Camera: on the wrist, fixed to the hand. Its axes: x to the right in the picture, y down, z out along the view.
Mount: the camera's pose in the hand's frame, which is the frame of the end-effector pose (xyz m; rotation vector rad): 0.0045 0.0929 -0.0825 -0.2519 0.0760 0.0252
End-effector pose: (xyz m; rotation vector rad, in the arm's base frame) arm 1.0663 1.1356 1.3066 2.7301 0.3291 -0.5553
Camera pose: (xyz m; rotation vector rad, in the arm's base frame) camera 1.1247 1.0813 1.4020 2.5119 0.3570 -0.3758
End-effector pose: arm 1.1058 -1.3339 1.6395 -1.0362 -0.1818 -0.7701
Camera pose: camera 1.1522 -1.3785 1.5331 -1.2423 -0.0059 -0.8222
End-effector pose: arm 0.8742 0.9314 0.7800 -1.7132 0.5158 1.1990
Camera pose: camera 0.8457 0.8174 0.7393 -1.9769 0.4475 1.2631
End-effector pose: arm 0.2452 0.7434 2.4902 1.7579 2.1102 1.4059
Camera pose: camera 0.2676 0.6924 2.6013 1.6642 1.8512 1.6851
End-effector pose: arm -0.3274 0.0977 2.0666 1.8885 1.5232 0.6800
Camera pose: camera -0.3241 0.0998 2.1909 1.7115 1.3891 0.9190
